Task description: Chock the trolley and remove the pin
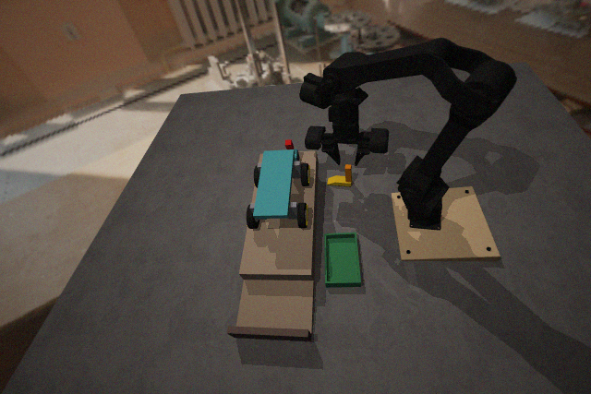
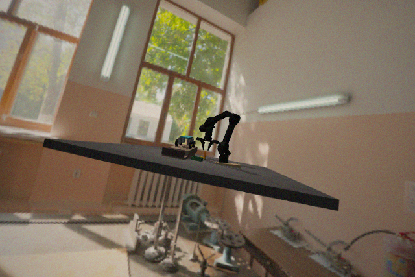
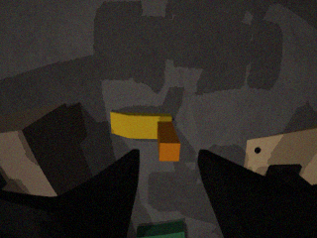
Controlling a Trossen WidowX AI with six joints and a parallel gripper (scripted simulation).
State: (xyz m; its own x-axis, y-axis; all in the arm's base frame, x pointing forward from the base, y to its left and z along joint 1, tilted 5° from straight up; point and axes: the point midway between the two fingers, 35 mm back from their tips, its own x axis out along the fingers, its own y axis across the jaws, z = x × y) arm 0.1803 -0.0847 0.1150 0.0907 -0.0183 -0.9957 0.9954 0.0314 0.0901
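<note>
Now: the yellow chock 2 cm ahead of my gripper tip and 5 cm below it. The rest, counted from my gripper tip: green tray (2 cm behind, 23 cm to the left, 8 cm below); red-headed stop pin (13 cm ahead, 3 cm to the left, 6 cm above); trolley (13 cm ahead, 14 cm to the left, 4 cm above).
</note>
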